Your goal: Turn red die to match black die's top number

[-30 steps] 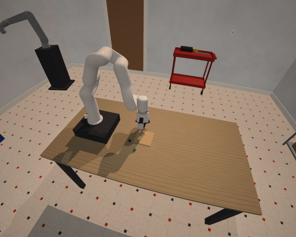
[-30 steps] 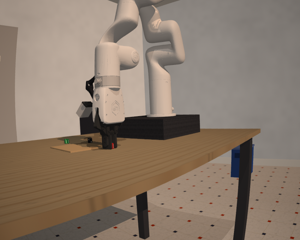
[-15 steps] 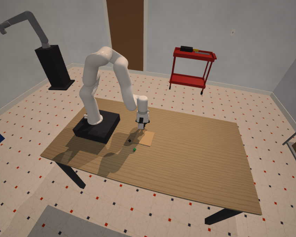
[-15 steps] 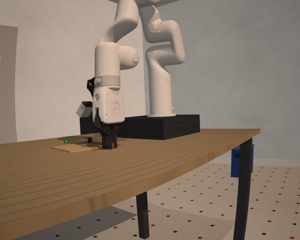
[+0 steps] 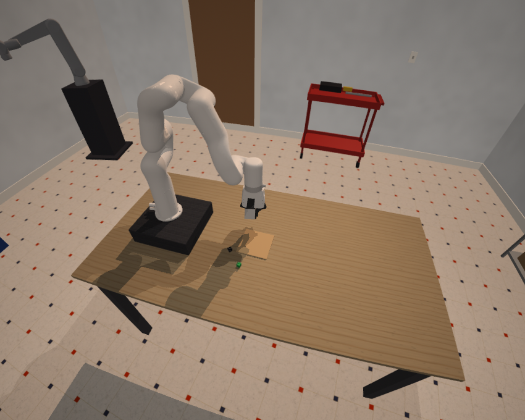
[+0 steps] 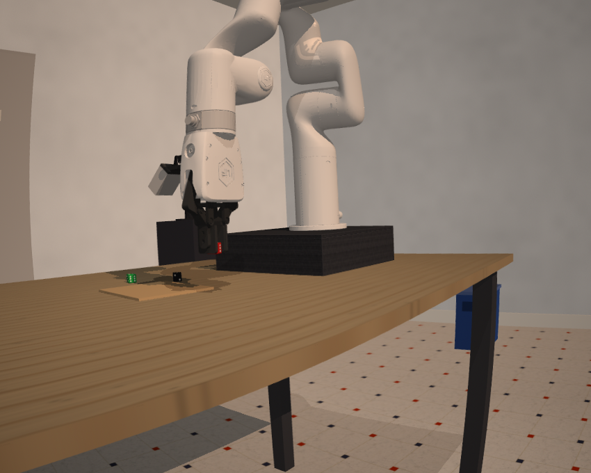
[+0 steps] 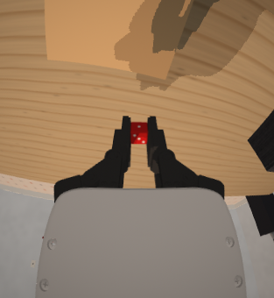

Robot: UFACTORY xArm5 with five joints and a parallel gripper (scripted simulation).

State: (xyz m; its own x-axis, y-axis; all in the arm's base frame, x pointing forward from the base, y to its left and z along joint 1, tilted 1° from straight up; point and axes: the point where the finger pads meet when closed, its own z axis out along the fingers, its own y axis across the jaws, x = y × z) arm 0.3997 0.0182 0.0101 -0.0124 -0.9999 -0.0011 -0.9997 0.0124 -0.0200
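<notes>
Now: the tan mat 20 mm ahead of my hand, 110 mm to the right of it and 80 mm below it. The rest, counted from my hand: black die (90 mm behind, 160 mm to the right, 70 mm below); green die (40 mm behind, 240 mm to the right, 70 mm below); red die (10 mm below).
</notes>
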